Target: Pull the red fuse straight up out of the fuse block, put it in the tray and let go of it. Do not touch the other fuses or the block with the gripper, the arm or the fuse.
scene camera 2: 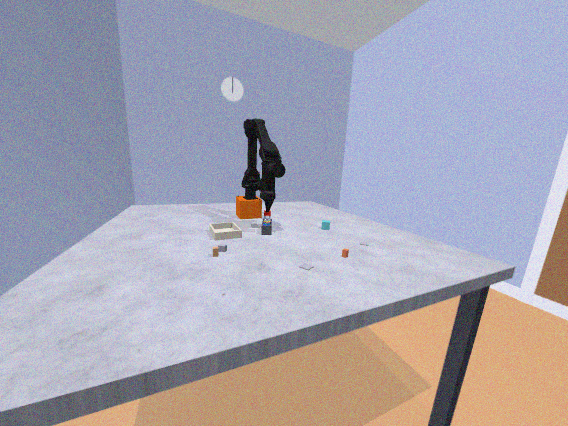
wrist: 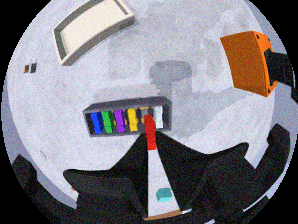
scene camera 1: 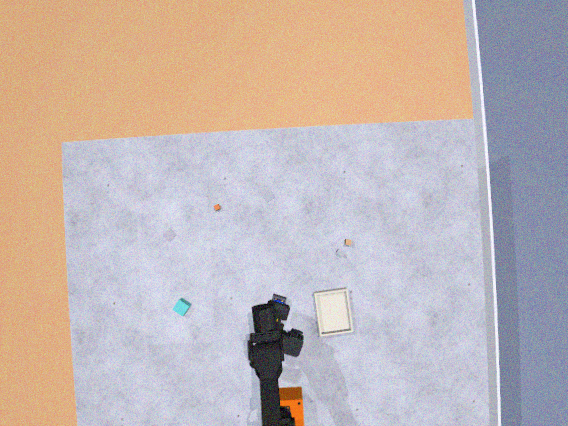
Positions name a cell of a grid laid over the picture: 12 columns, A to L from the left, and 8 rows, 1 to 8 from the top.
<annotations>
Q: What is the gripper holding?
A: A red fuse.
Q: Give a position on a cream tray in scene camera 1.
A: H6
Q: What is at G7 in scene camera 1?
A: The gripper.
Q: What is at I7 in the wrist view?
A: The gripper.
</annotations>
